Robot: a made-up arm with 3 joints. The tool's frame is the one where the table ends. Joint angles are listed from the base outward.
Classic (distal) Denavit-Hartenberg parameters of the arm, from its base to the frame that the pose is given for. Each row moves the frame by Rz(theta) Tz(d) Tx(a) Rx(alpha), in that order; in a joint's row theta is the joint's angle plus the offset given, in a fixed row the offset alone. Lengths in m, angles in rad.
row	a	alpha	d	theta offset
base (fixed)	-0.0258	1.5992	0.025	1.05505
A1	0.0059	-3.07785	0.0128	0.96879
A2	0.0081	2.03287	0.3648	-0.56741
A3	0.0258	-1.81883	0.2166	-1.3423
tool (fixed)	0	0	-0.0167	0.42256
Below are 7 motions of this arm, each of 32 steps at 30 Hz.
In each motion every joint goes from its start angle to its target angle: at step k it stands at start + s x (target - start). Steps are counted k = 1, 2, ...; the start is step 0. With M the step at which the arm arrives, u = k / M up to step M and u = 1 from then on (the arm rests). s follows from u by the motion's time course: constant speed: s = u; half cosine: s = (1 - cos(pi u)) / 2; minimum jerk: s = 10 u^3 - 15 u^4 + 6 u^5.
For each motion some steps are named. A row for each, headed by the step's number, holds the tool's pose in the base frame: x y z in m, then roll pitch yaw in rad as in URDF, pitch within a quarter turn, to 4 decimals.
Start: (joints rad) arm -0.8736 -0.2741 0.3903
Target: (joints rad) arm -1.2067 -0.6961 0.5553
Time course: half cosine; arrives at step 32
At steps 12, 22, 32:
12: -0.2682 -0.0370 0.1605 -0.7817 0.0480 0.5111
22: -0.2708 -0.0370 0.1554 -0.7926 -0.0496 0.5324
32: -0.2722 -0.0370 0.1529 -0.7998 -0.0961 0.5423

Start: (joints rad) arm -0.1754 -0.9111 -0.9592
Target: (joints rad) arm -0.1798 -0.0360 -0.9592
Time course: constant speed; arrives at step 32
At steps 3, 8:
3: -0.3039 -0.0335 -0.0819 0.5221 0.2185 0.7276
8: -0.3100 -0.0488 -0.0608 0.4699 0.3461 0.7230

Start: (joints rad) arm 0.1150 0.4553 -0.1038
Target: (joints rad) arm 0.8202 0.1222 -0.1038
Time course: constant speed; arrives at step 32
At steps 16, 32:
16: -0.2992 -0.0862 0.0077 -0.1537 -0.1012 0.4086
32: -0.2835 -0.0517 -0.0841 0.2053 -0.4927 0.2859

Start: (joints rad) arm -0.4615 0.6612 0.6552
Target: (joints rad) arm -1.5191 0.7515 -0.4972
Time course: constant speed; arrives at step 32
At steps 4, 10, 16, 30, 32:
4: -0.2124 0.0493 0.2282 -1.1743 0.5909 0.5208
10: -0.1941 0.0805 0.2308 -1.4290 0.8606 0.1731
16: -0.1771 0.1123 0.2278 -1.9386 0.9800 -0.4150
30: -0.1431 0.1868 0.1979 -2.7811 0.4851 -1.4186
32: -0.1390 0.1971 0.1908 -2.8171 0.3735 -1.4777

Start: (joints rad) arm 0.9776 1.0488 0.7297
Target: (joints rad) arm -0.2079 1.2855 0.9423
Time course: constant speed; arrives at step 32
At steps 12, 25, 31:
12: -0.2746 -0.0469 0.1665 -1.0151 -0.2242 0.7815
25: -0.2261 0.0393 0.2272 -1.1867 0.2833 0.8570
31: -0.2003 0.0865 0.2340 -1.2463 0.5232 0.8766

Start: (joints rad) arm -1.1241 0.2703 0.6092
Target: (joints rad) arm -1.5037 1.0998 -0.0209
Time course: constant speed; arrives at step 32
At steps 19, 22, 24, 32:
19: -0.1383 0.1816 0.1942 -2.5579 1.0010 -0.7973
22: -0.1312 0.1955 0.1822 -2.7716 0.9199 -1.0052
24: -0.1270 0.2042 0.1734 -2.8836 0.8519 -1.1116
32: -0.1137 0.2341 0.1323 3.1173 0.5202 -1.3541

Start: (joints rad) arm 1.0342 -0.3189 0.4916
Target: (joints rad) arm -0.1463 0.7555 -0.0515
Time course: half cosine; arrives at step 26
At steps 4, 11, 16, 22, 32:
4: -0.2533 0.0038 -0.1350 1.1425 -0.9825 -0.8384
11: -0.2917 -0.0741 -0.0386 -0.0421 -0.6841 0.2395
16: -0.2928 -0.0840 0.0819 -0.4595 -0.0294 0.4424
22: -0.2646 -0.0377 0.1769 -0.8144 0.5588 0.3096
32: -0.2556 -0.0218 0.1926 -0.9276 0.6716 0.2301

